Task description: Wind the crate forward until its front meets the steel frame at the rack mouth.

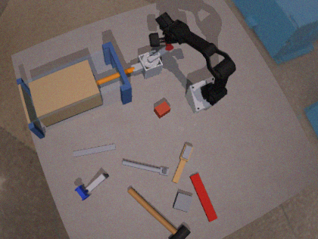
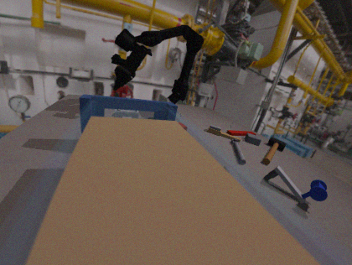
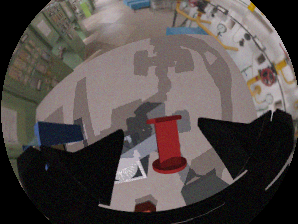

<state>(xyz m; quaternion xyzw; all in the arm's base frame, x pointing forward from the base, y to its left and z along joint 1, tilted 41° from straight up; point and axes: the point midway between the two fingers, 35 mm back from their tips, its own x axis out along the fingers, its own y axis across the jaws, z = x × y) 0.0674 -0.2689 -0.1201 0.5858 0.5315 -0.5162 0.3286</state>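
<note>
Now: the red knob 2 cm to the left of my gripper tip and 2 cm below it. Also, from my gripper tip: blue steel frame: 26 cm ahead, 4 cm below, 3 cm to the left; then red-knobbed crank: 5 cm below, 4 cm ahead, 2 cm to the left; then grey winch: 12 cm below, 9 cm ahead, 3 cm to the left.
</note>
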